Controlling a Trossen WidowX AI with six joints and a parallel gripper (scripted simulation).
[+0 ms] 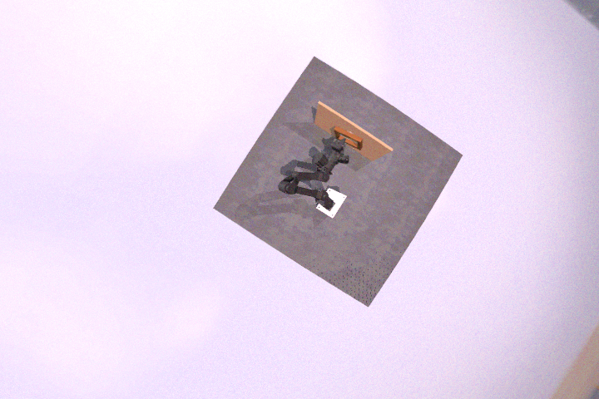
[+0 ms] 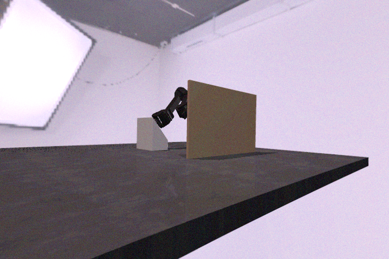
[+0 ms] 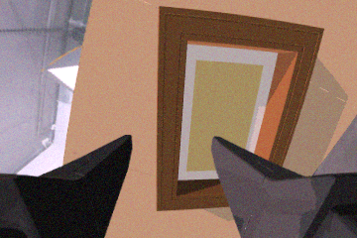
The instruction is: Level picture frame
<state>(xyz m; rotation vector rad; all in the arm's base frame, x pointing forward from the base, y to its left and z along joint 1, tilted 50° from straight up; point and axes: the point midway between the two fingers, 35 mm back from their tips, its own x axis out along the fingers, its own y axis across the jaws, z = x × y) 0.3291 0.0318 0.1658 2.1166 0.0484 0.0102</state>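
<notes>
Right now my gripper tip is 5 cm short of the picture frame, 5 cm above it and 1 cm to the left of it. The rest, counted from my gripper tip: wall board: 6 cm below, 6 cm ahead.
</notes>
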